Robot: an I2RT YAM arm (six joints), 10 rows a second.
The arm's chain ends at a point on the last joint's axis. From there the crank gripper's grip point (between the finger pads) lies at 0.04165 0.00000 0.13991 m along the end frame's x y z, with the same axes.
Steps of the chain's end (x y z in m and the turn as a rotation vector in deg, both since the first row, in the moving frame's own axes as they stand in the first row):
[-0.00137, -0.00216, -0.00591, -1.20, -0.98, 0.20]
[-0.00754, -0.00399, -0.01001, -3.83, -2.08, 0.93]
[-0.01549, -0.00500, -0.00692, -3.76, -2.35, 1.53]
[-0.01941, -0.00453, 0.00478, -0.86, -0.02, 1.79]
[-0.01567, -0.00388, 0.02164, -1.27, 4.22, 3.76]
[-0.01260, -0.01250, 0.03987, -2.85, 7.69, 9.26]
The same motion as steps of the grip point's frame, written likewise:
[-0.00377, 0.00092, -0.00525, -1.20, -0.98, 0.20]
[-0.01272, 0.00604, -0.00893, -3.83, -2.08, 0.93]
[-0.02139, 0.00526, -0.00567, -3.76, -2.35, 1.53]
[-0.01951, -0.00113, 0.00477, -0.86, -0.02, 1.79]
[-0.00569, 0.00225, 0.01813, -1.27, 4.22, 3.76]
[0.00456, 0.00246, 0.03273, -2.85, 7.69, 9.26]

